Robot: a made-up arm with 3 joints.
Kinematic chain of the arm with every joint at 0, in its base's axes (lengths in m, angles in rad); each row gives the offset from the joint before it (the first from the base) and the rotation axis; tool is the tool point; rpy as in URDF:
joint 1: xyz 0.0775 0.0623 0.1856 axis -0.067 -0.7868 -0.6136
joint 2: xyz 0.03 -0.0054 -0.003 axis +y
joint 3: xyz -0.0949 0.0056 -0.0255 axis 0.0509 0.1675 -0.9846
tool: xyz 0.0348 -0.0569 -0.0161 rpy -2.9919 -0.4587 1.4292
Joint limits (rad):
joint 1: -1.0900..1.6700
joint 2: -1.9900..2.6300
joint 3: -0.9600..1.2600
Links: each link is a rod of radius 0.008 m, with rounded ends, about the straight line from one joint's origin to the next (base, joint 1, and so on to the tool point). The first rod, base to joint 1, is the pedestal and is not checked.
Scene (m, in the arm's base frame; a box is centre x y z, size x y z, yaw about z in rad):
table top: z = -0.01
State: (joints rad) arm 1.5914 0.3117 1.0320
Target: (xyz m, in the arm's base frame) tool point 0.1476 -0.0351 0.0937
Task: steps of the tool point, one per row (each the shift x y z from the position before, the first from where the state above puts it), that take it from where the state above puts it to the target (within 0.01 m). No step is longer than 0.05 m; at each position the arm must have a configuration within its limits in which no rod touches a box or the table.
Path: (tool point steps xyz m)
1: 0.0210 -0.0224 -0.0085
2: 0.0211 -0.0246 -0.0023
3: 0.0208 -0.0251 0.0043
4: 0.0200 -0.0239 0.0110
5: 0.0184 -0.0214 0.0174

